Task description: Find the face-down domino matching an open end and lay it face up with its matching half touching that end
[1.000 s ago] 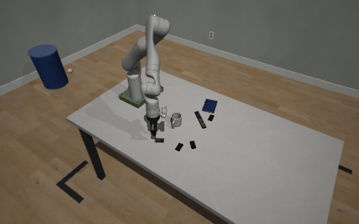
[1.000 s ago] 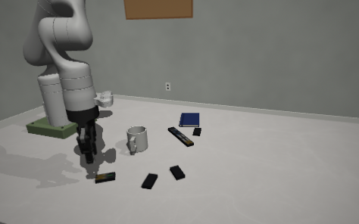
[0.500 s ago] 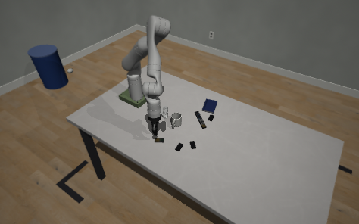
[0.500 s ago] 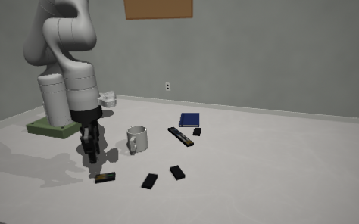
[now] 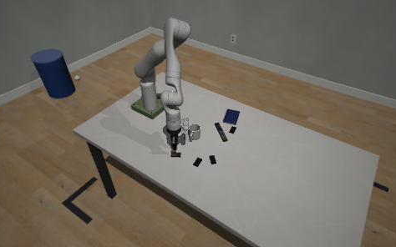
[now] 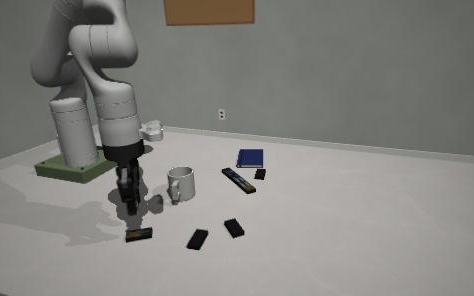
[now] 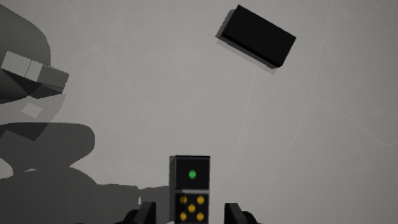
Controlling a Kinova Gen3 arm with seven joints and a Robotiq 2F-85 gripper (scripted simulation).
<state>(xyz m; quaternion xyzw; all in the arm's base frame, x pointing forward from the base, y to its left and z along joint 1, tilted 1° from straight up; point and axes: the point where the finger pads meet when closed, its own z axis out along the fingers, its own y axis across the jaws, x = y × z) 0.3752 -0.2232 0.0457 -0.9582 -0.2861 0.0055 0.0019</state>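
The domino lies 8 cm below my hand. The rest, counted from my hand: blue book (11 cm ahead, 47 cm to the left, 8 cm below); then white mug (18 cm to the left, 6 cm below).
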